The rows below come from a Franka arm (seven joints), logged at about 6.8 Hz.
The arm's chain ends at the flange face. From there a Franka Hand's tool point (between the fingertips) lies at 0.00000 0.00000 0.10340 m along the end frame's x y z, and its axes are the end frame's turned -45 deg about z.
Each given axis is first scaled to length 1.
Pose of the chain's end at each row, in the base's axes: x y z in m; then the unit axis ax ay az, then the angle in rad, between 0 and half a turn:
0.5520, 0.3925, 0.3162, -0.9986, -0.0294, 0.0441, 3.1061
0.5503, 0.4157, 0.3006, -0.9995, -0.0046, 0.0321, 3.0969
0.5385, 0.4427, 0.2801, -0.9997, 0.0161, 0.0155, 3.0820
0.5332, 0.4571, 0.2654, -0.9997, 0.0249, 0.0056, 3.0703
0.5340, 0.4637, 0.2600, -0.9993, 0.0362, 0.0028, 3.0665
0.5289, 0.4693, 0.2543, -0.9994, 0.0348, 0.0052, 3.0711
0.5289, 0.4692, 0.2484, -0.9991, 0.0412, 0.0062, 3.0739
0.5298, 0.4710, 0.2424, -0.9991, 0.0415, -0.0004, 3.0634
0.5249, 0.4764, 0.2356, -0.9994, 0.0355, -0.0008, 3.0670
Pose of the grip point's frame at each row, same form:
0.5428, 0.3959, 0.2133, -0.9117, -0.4095, 0.0340, 3.0750
0.5436, 0.4203, 0.1975, -0.9219, -0.3868, 0.0211, 3.0757
0.5354, 0.4489, 0.1769, -0.9299, -0.3678, 0.0029, 3.0747
0.5322, 0.4645, 0.1623, -0.9331, -0.3595, -0.0085, 3.0714
0.5337, 0.4715, 0.1569, -0.9371, -0.3490, -0.0118, 3.0701
0.5281, 0.4766, 0.1512, -0.9366, -0.3503, -0.0087, 3.0725
0.5279, 0.4762, 0.1452, -0.9388, -0.3443, -0.0072, 3.0743
0.5302, 0.4791, 0.1393, -0.9389, -0.3440, -0.0153, 3.0697
0.5253, 0.4841, 0.1325, -0.9368, -0.3496, -0.0150, 3.0733

